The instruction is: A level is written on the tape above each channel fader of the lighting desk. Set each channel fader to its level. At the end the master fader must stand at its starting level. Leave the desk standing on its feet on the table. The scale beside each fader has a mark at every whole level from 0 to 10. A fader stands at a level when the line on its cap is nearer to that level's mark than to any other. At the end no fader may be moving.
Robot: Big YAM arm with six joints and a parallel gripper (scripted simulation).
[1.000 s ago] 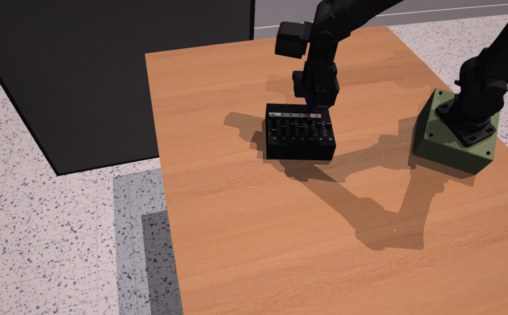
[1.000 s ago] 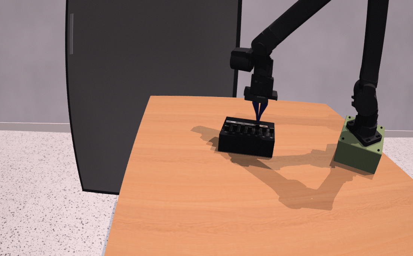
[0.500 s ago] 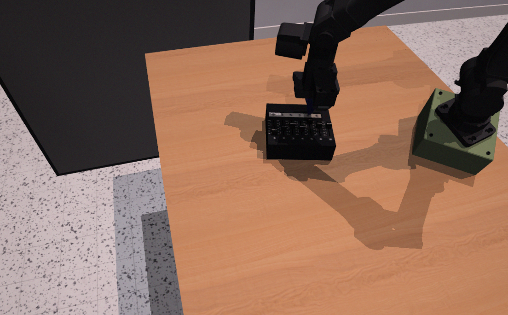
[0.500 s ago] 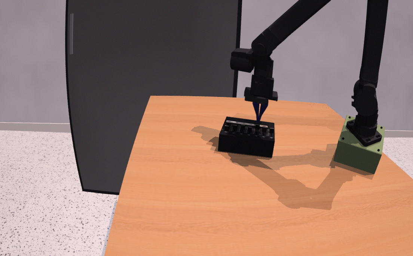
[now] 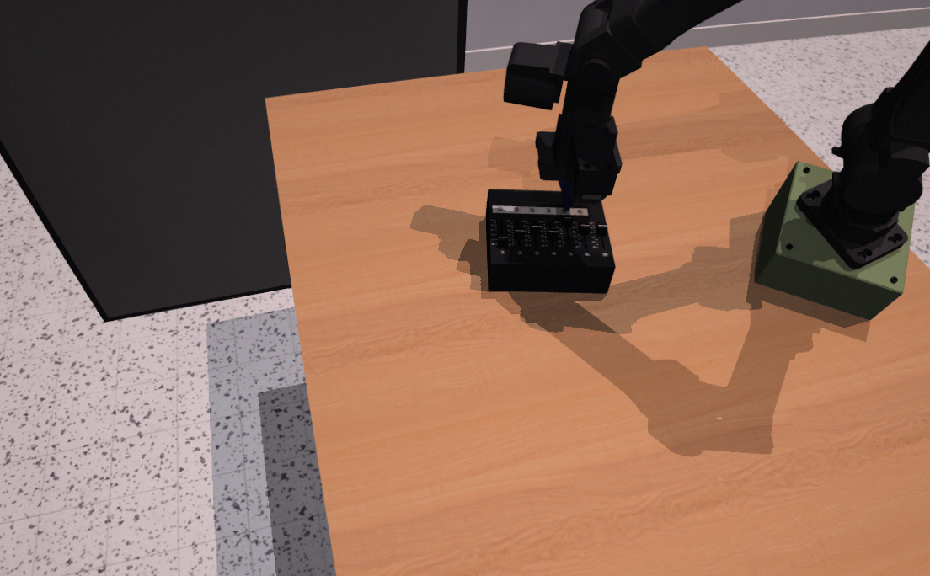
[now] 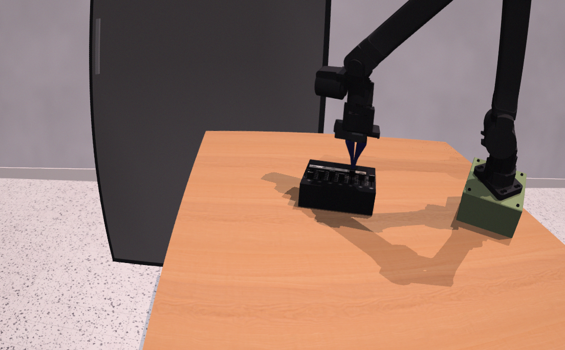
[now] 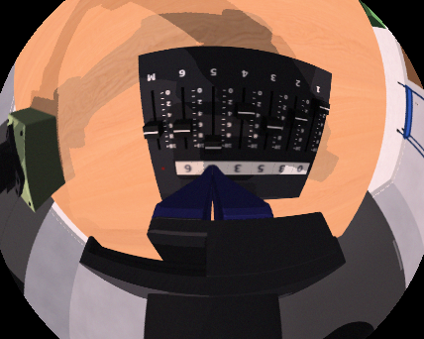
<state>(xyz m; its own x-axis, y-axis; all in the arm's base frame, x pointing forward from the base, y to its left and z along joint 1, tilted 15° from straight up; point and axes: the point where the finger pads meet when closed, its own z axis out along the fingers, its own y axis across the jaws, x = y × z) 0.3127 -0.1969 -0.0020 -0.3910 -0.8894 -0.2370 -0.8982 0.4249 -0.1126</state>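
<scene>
The master fader cap is 5 cm to the left of my hand, 3 cm behind it and 1 cm below it.
</scene>
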